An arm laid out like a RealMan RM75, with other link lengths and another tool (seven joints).
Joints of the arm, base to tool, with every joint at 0 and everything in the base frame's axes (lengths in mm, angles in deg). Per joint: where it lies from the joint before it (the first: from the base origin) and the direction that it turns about. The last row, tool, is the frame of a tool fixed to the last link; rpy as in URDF.
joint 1: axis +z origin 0 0 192.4
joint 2: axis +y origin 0 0 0
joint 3: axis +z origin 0 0 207.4
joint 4: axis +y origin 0 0 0
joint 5: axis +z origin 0 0 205.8
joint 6: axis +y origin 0 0 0
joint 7: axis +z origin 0 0 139.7
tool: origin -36 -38 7 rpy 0 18.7 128.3
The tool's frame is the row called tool.
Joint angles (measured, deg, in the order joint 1, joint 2, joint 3, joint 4, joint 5, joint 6, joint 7), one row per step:
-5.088 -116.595 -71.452 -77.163 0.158 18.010 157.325
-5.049 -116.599 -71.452 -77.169 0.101 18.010 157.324
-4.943 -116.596 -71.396 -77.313 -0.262 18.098 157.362
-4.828 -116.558 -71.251 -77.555 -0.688 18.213 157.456
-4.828 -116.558 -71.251 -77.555 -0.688 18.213 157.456
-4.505 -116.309 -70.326 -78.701 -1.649 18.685 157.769
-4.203 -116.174 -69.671 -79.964 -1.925 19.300 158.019
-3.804 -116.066 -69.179 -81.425 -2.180 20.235 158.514
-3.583 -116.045 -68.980 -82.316 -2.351 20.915 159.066
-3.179 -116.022 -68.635 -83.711 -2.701 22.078 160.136
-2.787 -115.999 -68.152 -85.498 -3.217 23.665 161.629
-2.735 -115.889 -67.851 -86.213 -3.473 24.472 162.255
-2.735 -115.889 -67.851 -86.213 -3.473 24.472 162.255
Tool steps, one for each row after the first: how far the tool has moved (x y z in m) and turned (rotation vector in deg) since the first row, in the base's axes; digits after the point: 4 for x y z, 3 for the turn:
-0.0002 -0.0002 -0.0001 0.001 -0.060 0.056
0.0001 -0.0008 -0.0006 -0.045 -0.376 0.208
0.0008 -0.0015 -0.0013 -0.157 -0.688 0.266
0.0008 -0.0015 -0.0013 -0.157 -0.688 0.266
0.0054 -0.0032 -0.0038 -0.824 -1.242 -0.180
0.0102 -0.0041 -0.0046 -1.247 -1.349 -0.735
0.0147 -0.0053 -0.0043 -1.649 -1.234 -1.152
0.0173 -0.0059 -0.0037 -1.919 -0.982 -1.413
0.0210 -0.0073 -0.0030 -2.479 -0.469 -1.775
0.0264 -0.0089 -0.0023 -3.332 0.251 -2.356
0.0286 -0.0097 -0.0022 -3.865 0.683 -2.602
0.0286 -0.0097 -0.0022 -3.865 0.683 -2.602

